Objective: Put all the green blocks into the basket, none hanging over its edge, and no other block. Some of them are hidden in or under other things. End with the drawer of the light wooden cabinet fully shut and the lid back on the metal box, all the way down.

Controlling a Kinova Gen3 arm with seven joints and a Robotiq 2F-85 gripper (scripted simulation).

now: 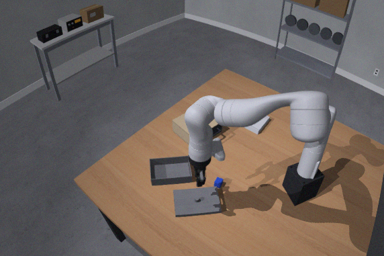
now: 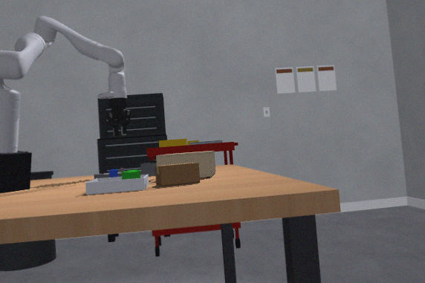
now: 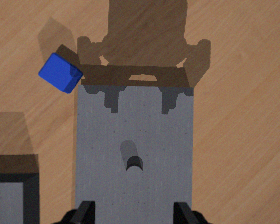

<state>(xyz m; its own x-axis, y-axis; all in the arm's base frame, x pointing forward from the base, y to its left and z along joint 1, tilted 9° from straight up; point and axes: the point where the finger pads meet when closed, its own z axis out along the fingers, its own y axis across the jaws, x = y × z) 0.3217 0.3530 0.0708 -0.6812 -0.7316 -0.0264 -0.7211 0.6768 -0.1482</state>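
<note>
Now: the grey lid 17 cm below my hand. The rest, counted from my hand: drawer 34 cm to the right, 25 cm ahead, 15 cm below; then metal box 19 cm ahead, 16 cm below, 4 cm to the right; then light wooden cabinet 34 cm to the right, 27 cm ahead, 15 cm below.
</note>
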